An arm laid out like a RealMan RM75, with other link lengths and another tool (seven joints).
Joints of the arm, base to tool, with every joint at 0 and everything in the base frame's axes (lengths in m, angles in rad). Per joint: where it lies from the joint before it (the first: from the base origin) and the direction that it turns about. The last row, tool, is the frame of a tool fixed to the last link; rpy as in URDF.
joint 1: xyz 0 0 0.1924 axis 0 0 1
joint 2: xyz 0 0 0 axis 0 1 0
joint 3: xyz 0 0 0.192 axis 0 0 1
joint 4: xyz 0 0 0 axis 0 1 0
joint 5: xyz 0 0 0.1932 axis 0 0 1
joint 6: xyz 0 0 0 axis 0 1 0
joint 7: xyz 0 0 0.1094 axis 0 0 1
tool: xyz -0.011 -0.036 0.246 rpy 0 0.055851 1.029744
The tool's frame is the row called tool.
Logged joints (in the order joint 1, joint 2, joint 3, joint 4, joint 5, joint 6, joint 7), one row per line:
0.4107 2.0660 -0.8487 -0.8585 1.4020 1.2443 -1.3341
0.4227 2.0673 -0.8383 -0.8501 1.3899 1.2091 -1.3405
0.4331 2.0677 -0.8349 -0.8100 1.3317 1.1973 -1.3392
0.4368 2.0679 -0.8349 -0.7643 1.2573 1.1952 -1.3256
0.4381 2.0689 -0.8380 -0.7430 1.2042 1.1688 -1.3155
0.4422 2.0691 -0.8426 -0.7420 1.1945 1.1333 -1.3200
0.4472 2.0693 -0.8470 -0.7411 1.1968 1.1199 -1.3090
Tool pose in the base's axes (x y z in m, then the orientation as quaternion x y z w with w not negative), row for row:
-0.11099 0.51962 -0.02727 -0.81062 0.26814 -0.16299 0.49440
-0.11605 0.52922 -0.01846 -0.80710 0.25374 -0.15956 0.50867
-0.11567 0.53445 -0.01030 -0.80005 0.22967 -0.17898 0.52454
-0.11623 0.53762 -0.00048 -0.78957 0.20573 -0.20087 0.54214
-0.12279 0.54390 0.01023 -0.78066 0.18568 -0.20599 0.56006
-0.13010 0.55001 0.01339 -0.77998 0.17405 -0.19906 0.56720
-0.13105 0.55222 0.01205 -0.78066 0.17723 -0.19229 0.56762
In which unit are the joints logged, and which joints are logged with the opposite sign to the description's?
The joints are logged in radians. Opposite sign: joint 1, joint 2, joint 3, joint 4.
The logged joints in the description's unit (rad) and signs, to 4 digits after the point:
-0.4107 -2.0660 0.8487 0.8585 1.4020 1.2443 -1.3341
-0.4227 -2.0673 0.8383 0.8501 1.3899 1.2091 -1.3405
-0.4331 -2.0677 0.8349 0.8100 1.3317 1.1973 -1.3392
-0.4368 -2.0679 0.8349 0.7643 1.2573 1.1952 -1.3256
-0.4381 -2.0689 0.8380 0.7430 1.2042 1.1688 -1.3155
-0.4422 -2.0691 0.8426 0.7420 1.1945 1.1333 -1.3200
-0.4472 -2.0693 0.8470 0.7411 1.1968 1.1199 -1.3090

